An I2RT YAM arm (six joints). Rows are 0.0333 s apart.
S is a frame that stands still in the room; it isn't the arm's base.
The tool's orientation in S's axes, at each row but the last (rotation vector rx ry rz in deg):
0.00, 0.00, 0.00
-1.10, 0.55, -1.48
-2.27, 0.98, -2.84
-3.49, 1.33, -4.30
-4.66, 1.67, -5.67
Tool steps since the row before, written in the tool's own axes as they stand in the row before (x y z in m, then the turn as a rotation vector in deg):
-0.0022, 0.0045, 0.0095, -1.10, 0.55, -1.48
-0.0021, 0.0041, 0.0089, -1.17, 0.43, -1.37
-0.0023, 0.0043, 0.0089, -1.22, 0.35, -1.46
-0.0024, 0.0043, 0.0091, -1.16, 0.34, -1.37
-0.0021, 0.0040, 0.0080, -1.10, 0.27, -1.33
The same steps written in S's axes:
-0.0022, 0.0045, 0.0095, -1.10, 0.55, -1.48
-0.0019, 0.0043, 0.0088, -1.17, 0.43, -1.37
-0.0019, 0.0048, 0.0088, -1.23, 0.35, -1.45
-0.0018, 0.0050, 0.0089, -1.17, 0.34, -1.36
-0.0014, 0.0048, 0.0077, -1.11, 0.27, -1.32

